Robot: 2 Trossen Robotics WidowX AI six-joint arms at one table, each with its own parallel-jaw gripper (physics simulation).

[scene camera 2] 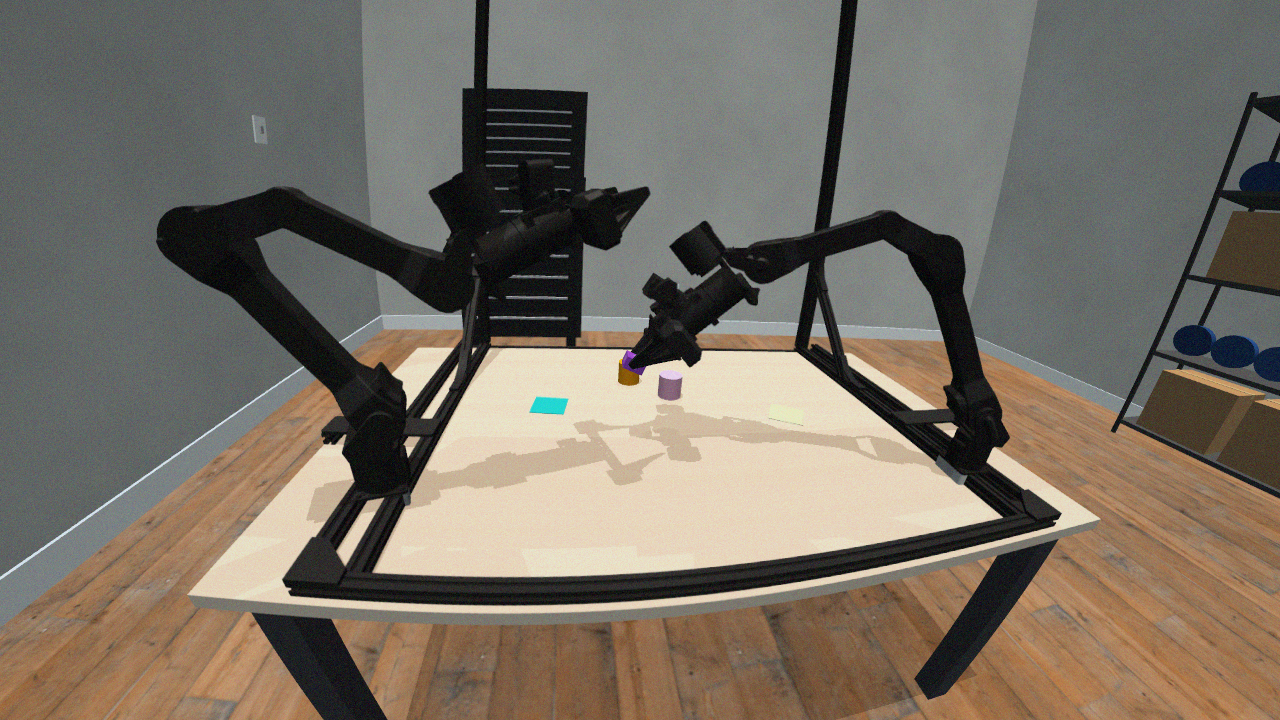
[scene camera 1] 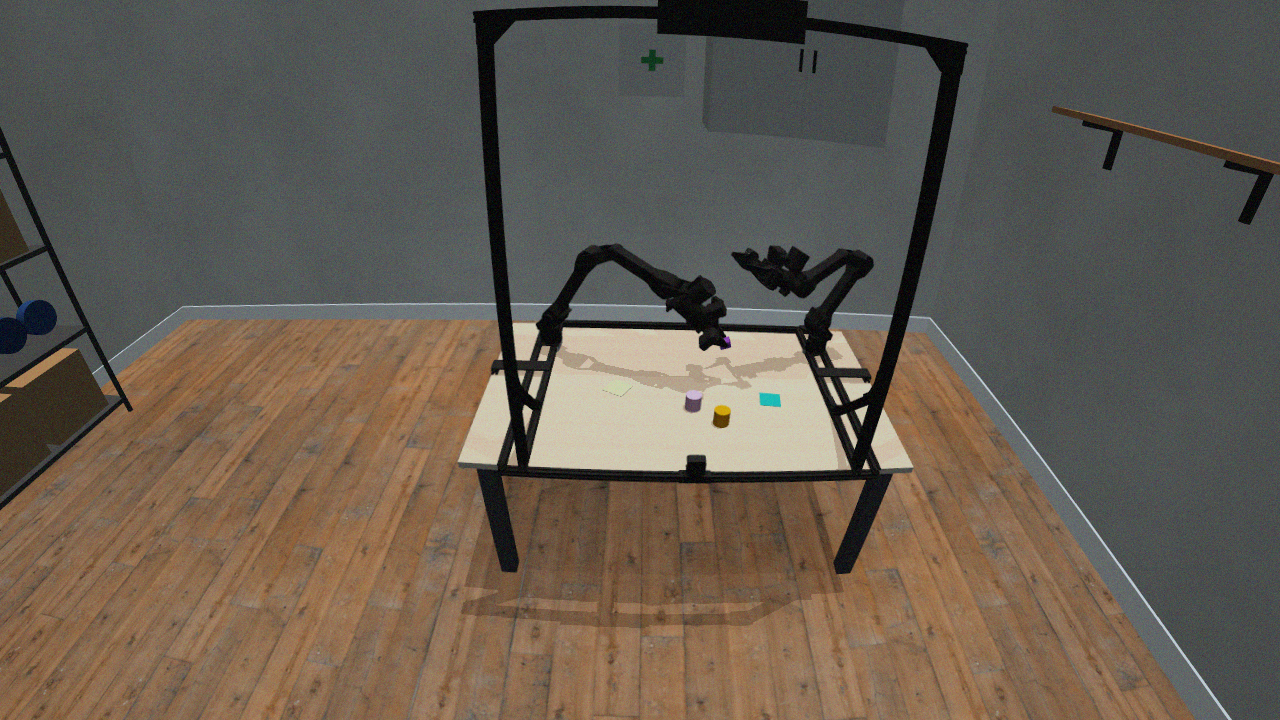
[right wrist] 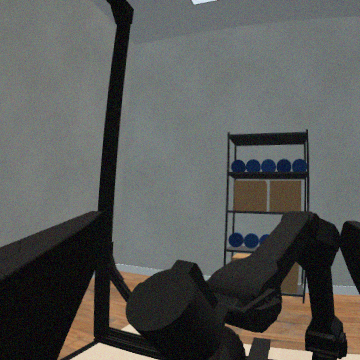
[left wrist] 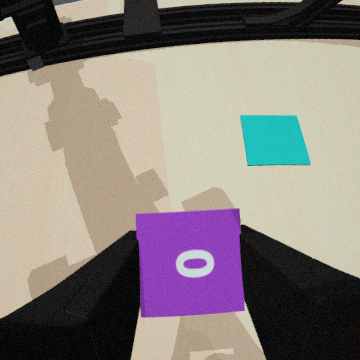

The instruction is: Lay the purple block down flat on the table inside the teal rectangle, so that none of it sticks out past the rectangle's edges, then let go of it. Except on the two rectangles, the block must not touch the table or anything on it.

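Places are measured from the left arm's base along level axes (x ahead, y right, z down), in centimetres.
Where they show: left gripper, fingertip midpoint: [scene camera 2: 629,362] [scene camera 1: 727,343] [left wrist: 186,239]; right gripper, fingertip midpoint: [scene camera 2: 631,190] [scene camera 1: 739,259] [right wrist: 226,229]; left arm's base at its link origin: [scene camera 2: 964,463] [scene camera 1: 550,341]; right arm's base at its link origin: [scene camera 2: 383,482] [scene camera 1: 815,350] [left wrist: 45,40].
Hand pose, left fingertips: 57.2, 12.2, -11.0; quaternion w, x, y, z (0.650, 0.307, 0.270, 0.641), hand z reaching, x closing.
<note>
Each offset is from my left fingertips to the centre of the thing, as dx, dy, dz. "spot": to the spot under its first point. Level surfaces: height alone.
The purple block {-0.7, +0.0, +0.0} [scene camera 1: 726,342] [scene camera 2: 633,361] [left wrist: 190,287], marked with a white 0, is held tilted in the air above the table {dz +12.9} [scene camera 1: 581,438] [scene camera 2: 716,537]. My left gripper [scene camera 1: 721,342] [scene camera 2: 636,365] [left wrist: 186,239] is shut on it, one finger on each side. The teal rectangle {spot: +14.0, +9.1, +12.8} [scene camera 1: 769,399] [scene camera 2: 548,405] [left wrist: 276,140] lies on the table, to the right of the block and nearer the camera in scene camera 1, and up and to the right of it in the left wrist view. My right gripper [scene camera 1: 735,257] [scene camera 2: 646,191] [right wrist: 226,229] is open and empty, high above the table.
A lilac cylinder {-9.0, +15.7, +10.6} [scene camera 1: 693,401] [scene camera 2: 669,385] and an orange cylinder {-0.9, +21.9, +10.7} [scene camera 1: 721,416] [scene camera 2: 627,378] stand upright near the table's middle. The block partly covers the orange one in scene camera 2. A pale yellow rectangle {spot: -31.6, +9.7, +12.8} [scene camera 1: 617,389] [scene camera 2: 785,414] lies beyond the lilac cylinder. A black frame [scene camera 1: 491,197] surrounds the table.
</note>
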